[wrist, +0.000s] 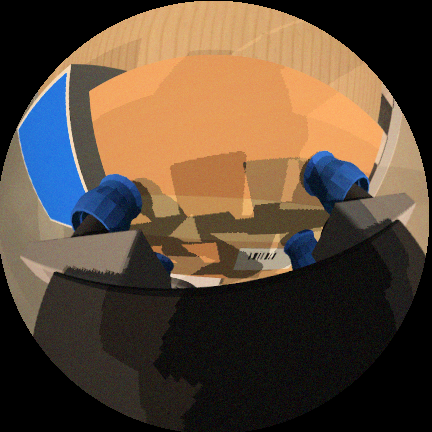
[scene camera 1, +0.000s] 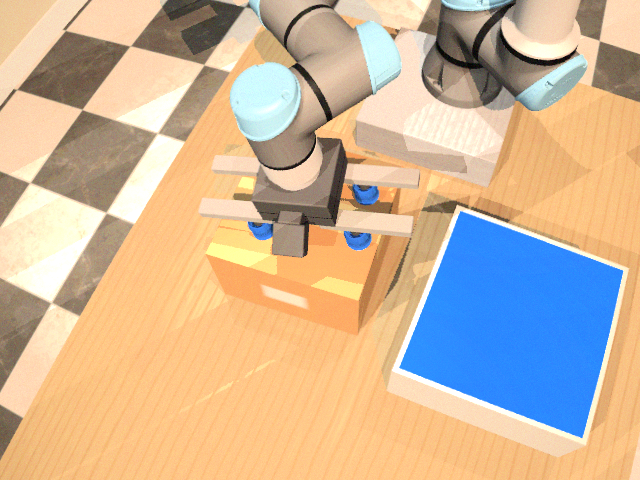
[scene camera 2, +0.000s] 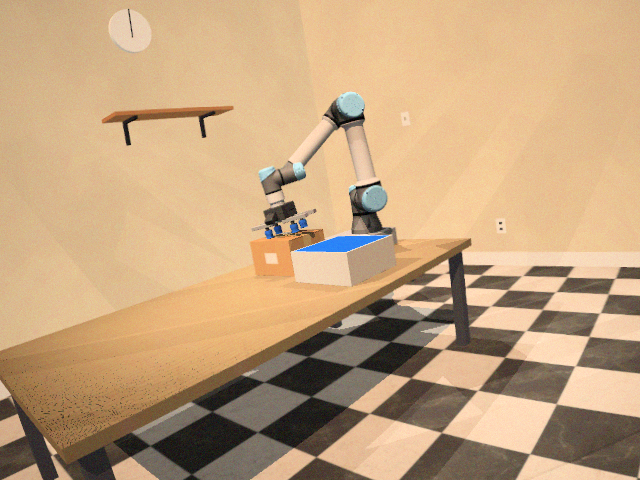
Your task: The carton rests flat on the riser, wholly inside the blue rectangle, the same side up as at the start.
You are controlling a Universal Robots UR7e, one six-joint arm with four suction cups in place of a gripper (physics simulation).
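The orange carton (scene camera 1: 332, 267) (scene camera 2: 282, 264) (wrist: 225, 116) stands on the table to the left of the riser, with a white label on its front face and a barcode label (wrist: 261, 255) on top. My suction gripper (scene camera 1: 309, 210) (scene camera 2: 286, 229) (wrist: 225, 221), with four blue cups on two pale bars, sits over the back part of the carton's top, very close to it. I cannot tell whether the cups touch. Suction is off and nothing hangs from it. The white riser (scene camera 1: 461, 410) (scene camera 2: 337, 269) carries the blue rectangle (scene camera 1: 490, 314) (scene camera 2: 342, 243) (wrist: 48, 149), which has nothing on it.
The arm's pale base block (scene camera 1: 423, 133) stands behind the carton and riser. The wooden table (scene camera 1: 223, 405) (scene camera 2: 199, 324) ends close to the left of the carton, above a checkered floor (scene camera 1: 128, 119). A narrow gap separates carton and riser.
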